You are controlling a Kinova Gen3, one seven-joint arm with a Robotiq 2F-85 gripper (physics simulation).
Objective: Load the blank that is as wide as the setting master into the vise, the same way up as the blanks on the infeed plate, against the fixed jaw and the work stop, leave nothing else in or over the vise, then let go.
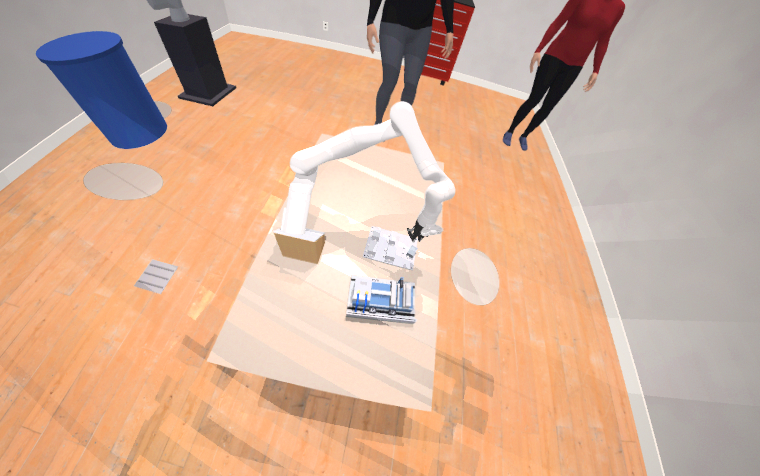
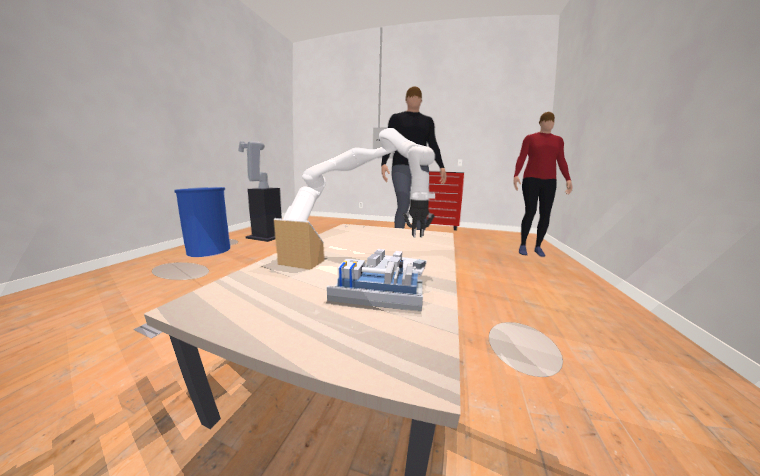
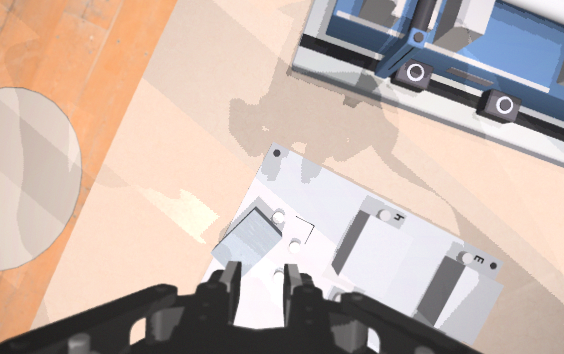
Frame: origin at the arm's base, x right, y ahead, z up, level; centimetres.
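Where they show: gripper, fingertip midpoint: (image 1: 415, 240) (image 2: 417, 237) (image 3: 262, 280); arm's base, origin of the base link: (image 1: 293, 231) (image 2: 292, 227).
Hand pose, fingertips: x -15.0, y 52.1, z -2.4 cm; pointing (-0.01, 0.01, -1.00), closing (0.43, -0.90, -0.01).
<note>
Things, the pixels of their centre, and the offset from my fingertips. Level surfaces: height alone.
- grey blank, body centre: (image 3: 247, 242) (image 2: 419, 263) (image 1: 412, 251) dx -1.5, dy +1.3, dz -12.3 cm
- pale infeed plate, body centre: (image 3: 344, 288) (image 2: 395, 264) (image 1: 391, 247) dx -1.4, dy -9.3, dz -13.9 cm
- blue vise, body centre: (image 3: 498, 6) (image 2: 378, 279) (image 1: 383, 296) dx +26.6, dy -7.6, dz -9.4 cm
- dark rod, body centre: (image 3: 423, 12) dx +20.3, dy -1.5, dz -5.3 cm
- table, its level: dz -14.3 cm
A grey blank (image 1: 411, 251) (image 2: 419, 262) (image 3: 248, 240) sits turned askew at one end of the pale infeed plate (image 1: 394, 262) (image 3: 320, 186), beside white pegs. Two pale blocks, one (image 3: 376, 252) by the mark 4 and one (image 3: 462, 300) by the mark 3, stand on the same plate. My gripper (image 1: 415, 238) (image 2: 417, 234) (image 3: 262, 280) is above the plate; its fingers are partly open with a gap and nothing between them. The blue vise (image 1: 381, 288) (image 3: 510, 45) is beside the plate, with a dark rod (image 3: 424, 15) on a blue bracket. I cannot tell which piece is the setting master.
The vise stands on a grey base (image 2: 374, 298) (image 3: 330, 80). Dark clamps (image 3: 412, 75) (image 3: 500, 105) line its near side. The wooden arm mount (image 1: 300, 246) (image 2: 298, 243) stands left on the table (image 1: 314, 330) (image 2: 314, 330). Two people stand beyond the table.
</note>
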